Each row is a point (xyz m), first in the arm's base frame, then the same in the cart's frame.
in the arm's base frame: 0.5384 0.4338 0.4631
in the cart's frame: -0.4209 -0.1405 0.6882
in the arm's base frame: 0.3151 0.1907 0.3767
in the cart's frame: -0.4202 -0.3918 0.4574
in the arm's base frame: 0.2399 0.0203 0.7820
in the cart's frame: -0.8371 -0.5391 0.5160
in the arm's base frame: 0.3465 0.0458 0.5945
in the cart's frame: -0.6249 -0.5230 0.5590
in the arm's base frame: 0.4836 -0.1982 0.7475
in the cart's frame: -0.7404 -0.7554 0.7445
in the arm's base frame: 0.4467 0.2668 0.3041
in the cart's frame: -0.3068 -0.3181 0.5577
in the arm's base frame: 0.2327 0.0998 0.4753
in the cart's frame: -0.5440 -0.4780 0.4123
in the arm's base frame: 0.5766 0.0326 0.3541
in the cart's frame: -0.3262 -0.5468 0.7044
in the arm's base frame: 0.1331 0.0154 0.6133
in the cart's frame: -0.7101 -0.5557 0.3628
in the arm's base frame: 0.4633 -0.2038 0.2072
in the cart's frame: -0.2338 -0.7932 0.5594
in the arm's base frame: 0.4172 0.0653 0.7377
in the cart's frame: -0.7381 -0.4940 0.6695
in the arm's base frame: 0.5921 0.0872 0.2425
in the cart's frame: -0.2126 -0.4987 0.6831
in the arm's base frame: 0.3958 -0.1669 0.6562
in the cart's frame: -0.6792 -0.7309 0.6319
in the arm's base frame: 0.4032 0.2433 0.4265
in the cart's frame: -0.4376 -0.3350 0.5547
